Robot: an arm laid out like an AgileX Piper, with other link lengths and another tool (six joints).
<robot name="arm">
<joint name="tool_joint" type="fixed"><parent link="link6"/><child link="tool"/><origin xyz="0.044 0.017 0.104" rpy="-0.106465 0 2.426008"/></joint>
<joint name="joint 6" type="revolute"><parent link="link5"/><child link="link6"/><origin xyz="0 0.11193 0" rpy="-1.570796 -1.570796 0"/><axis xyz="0 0 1"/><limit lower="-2.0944" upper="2.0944"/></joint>
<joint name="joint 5" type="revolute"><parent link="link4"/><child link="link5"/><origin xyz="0 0 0" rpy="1.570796 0 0"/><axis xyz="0 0 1"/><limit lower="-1.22" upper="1.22"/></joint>
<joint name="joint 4" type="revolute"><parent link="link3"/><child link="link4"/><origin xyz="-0.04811 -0.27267 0" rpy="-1.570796 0 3.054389"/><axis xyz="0 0 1"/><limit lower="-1.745" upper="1.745"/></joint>
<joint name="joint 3" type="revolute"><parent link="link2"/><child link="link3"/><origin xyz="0.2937 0.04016 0" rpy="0 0 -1.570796"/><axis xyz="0 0 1"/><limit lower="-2.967" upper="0"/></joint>
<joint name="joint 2" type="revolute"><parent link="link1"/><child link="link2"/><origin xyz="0 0 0" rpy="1.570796 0 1.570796"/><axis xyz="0 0 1"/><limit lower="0" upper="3.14"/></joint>
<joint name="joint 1" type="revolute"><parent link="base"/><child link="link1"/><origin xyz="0 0 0.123" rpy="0 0 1.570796"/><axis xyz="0 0 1"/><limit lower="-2.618" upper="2.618"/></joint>
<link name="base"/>
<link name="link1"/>
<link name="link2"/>
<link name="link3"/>
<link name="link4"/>
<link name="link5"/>
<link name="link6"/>
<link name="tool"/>
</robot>
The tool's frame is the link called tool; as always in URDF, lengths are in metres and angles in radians.
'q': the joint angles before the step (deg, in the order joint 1, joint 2, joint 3, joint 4, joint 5, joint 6). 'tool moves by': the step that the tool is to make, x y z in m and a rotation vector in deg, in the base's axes. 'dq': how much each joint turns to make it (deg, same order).
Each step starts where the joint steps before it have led.
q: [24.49, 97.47, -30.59, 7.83, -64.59, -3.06]
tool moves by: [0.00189, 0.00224, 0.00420, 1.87, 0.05, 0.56]
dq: [-0.01, 0.26, -0.73, -0.54, -0.02, 2.00]
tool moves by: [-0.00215, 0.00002, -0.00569, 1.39, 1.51, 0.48]
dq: [0.01, 0.40, 0.63, -0.43, 0.00, 2.11]
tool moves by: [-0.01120, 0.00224, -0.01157, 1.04, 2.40, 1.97]
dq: [0.00, 0.00, 2.24, -2.15, -0.22, 2.93]
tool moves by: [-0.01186, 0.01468, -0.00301, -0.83, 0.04, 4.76]
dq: [-0.01, 0.00, 0.46, -5.27, -0.03, 1.50]
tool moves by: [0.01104, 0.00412, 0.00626, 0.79, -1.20, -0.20]
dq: [0.00, 1.46, -2.64, 0.23, -0.23, 0.12]
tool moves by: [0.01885, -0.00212, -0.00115, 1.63, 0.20, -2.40]
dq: [0.01, 2.82, -3.08, 2.69, -0.23, 0.38]
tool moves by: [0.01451, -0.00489, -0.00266, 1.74, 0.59, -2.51]
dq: [0.00, 2.15, -2.07, 2.81, -0.24, 0.60]
